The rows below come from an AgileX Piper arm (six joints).
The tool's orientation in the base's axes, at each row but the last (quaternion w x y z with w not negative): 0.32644 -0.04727 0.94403 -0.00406; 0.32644 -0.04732 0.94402 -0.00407; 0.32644 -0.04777 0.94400 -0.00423; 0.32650 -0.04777 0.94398 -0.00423; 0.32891 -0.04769 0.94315 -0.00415; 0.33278 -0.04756 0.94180 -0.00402; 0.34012 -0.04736 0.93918 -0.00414; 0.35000 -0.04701 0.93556 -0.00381; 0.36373 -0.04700 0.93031 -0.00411; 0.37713 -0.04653 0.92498 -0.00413
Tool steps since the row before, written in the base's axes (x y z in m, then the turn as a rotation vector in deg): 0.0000 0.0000 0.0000 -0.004 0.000 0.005; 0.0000 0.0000 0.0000 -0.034 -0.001 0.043; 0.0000 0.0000 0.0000 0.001 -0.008 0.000; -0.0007 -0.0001 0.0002 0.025 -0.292 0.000; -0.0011 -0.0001 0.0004 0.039 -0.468 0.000; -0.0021 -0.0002 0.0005 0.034 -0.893 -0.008; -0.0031 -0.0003 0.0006 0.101 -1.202 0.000; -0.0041 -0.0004 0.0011 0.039 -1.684 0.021; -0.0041 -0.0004 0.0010 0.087 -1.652 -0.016; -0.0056 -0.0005 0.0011 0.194 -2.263 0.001
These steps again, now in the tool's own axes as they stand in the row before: 0.0000 0.0000 0.0000 0.000 0.000 -0.006; 0.0000 0.0000 0.0000 0.000 0.000 -0.055; 0.0000 0.0000 0.0000 0.000 -0.008 0.000; 0.0004 0.0000 -0.0006 0.008 -0.293 0.009; 0.0006 0.0000 -0.0010 0.013 -0.469 0.013; 0.0013 0.0000 -0.0017 0.061 -0.892 0.006; 0.0020 -0.0001 -0.0025 0.033 -1.205 0.035; 0.0024 -0.0001 -0.0035 0.110 -1.681 -0.034; 0.0024 -0.0001 -0.0035 0.097 -1.651 0.027; 0.0033 -0.0001 -0.0047 0.063 -2.269 0.073
